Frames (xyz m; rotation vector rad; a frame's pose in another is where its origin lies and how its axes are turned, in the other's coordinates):
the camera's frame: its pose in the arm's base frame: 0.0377 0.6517 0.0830 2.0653 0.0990 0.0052
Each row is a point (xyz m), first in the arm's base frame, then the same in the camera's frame.
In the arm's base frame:
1: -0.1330 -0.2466 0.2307
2: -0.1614 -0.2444 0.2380
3: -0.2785 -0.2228 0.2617
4: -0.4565 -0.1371 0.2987
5: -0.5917 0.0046 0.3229
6: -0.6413 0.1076 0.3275
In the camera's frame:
1: -0.2412 0.5432 0.7104
2: -0.2696 0.5466 0.7037
3: -0.3857 0.5492 0.6680
4: -0.5583 0.5290 0.5670
5: -0.6836 0.4739 0.4249
6: -0.7257 0.4258 0.3300

